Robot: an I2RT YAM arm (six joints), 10 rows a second.
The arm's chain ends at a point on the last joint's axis. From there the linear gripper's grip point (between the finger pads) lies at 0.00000 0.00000 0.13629 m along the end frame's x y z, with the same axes.
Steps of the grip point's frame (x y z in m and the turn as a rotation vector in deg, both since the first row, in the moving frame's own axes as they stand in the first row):
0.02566, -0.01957, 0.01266, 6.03, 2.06, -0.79
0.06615, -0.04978, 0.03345, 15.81, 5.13, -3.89
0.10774, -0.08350, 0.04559, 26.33, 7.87, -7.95
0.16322, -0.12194, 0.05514, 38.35, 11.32, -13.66
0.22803, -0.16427, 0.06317, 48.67, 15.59, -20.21
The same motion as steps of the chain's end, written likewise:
0.02087, -0.00522, 0.01350, 6.03, 2.06, -0.79
0.05539, -0.01232, 0.03914, 15.81, 5.13, -3.89
0.09404, -0.02217, 0.06094, 26.33, 7.87, -7.95
0.14906, -0.03570, 0.08685, 38.35, 11.32, -13.66
0.21528, -0.05940, 0.11336, 48.67, 15.59, -20.21

